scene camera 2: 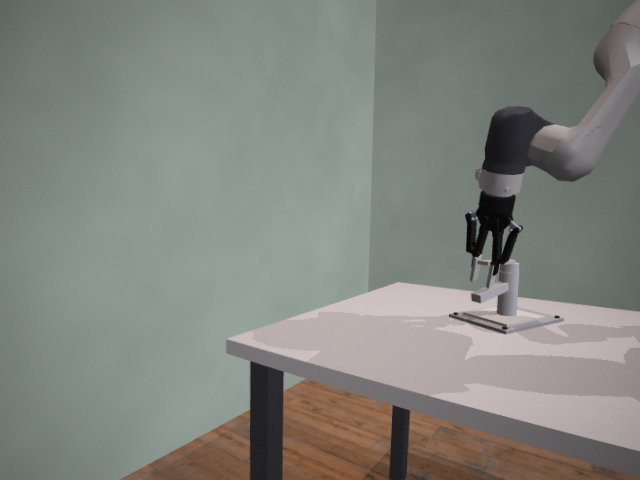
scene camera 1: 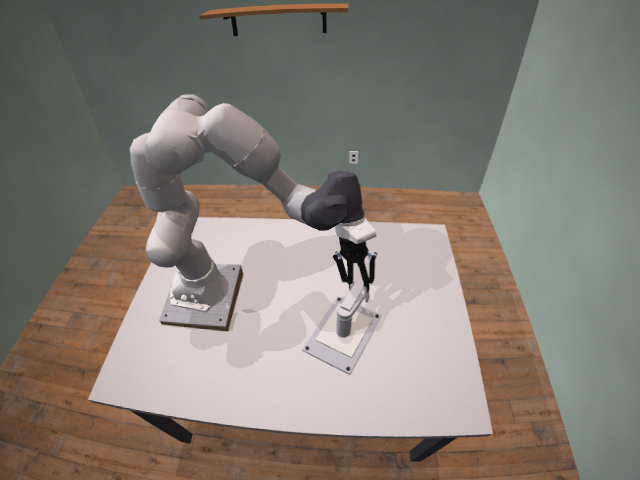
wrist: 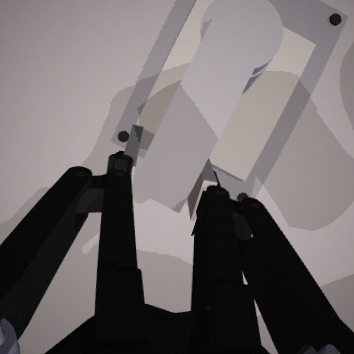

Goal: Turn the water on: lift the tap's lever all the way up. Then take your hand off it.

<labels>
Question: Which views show my gripper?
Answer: Scene camera 2, scene camera 1 and the wrist view: all of them.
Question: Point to a flat base plate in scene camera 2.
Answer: At 550, 319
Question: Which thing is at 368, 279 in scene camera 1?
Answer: My gripper.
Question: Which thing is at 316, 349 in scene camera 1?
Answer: A flat base plate.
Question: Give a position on a flat lever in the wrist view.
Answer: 232, 47
</labels>
